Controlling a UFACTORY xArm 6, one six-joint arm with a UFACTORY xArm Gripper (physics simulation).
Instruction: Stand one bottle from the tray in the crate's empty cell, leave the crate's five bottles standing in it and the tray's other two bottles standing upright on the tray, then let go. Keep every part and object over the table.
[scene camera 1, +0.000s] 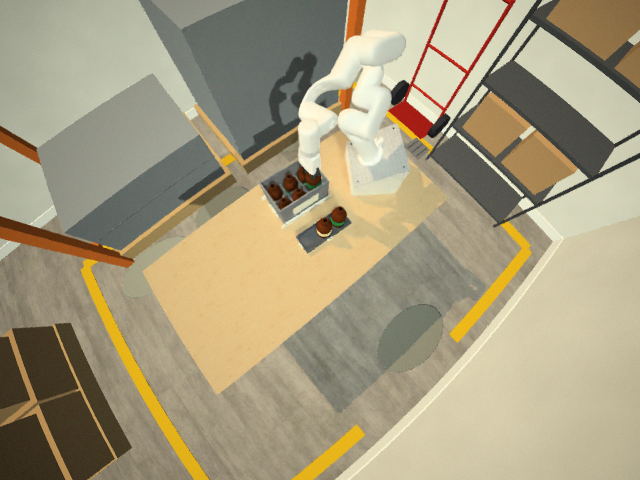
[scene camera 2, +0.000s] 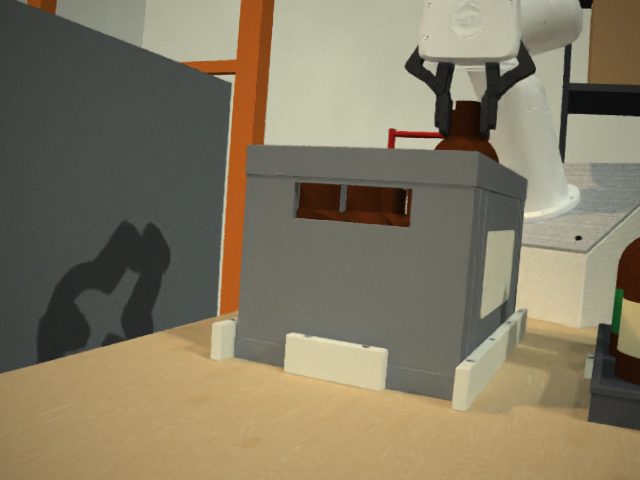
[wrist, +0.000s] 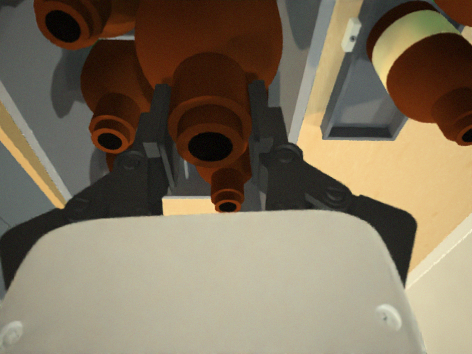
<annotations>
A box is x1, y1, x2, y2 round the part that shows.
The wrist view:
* my gripper: [0, 80, 426, 353]
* green-labelled bottle: [134, 0, 282, 167]
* cream-labelled bottle: [366, 1, 471, 145]
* green-labelled bottle: [80, 39, 153, 153]
</annotations>
